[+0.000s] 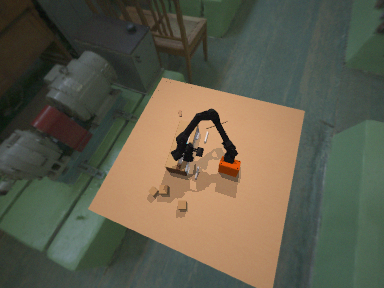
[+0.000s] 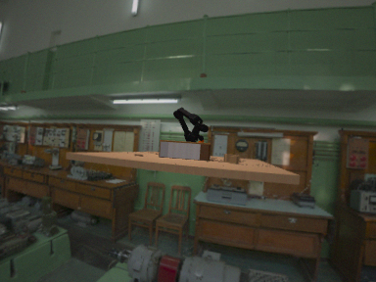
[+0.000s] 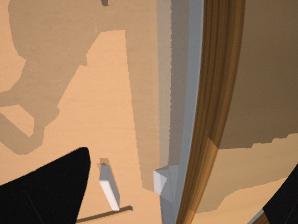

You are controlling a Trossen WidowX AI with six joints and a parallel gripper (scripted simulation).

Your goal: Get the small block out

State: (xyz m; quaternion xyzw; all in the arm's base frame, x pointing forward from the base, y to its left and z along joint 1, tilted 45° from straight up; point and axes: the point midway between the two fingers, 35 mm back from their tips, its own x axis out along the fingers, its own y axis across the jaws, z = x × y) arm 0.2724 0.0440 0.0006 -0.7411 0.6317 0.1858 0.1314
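Now: gripper tip 5 cm short of the teal block and 2 cm to the left of it. The rest, counted from my gripper tip: tan box (4 cm ahead, 3 cm below, 1 cm to the right).
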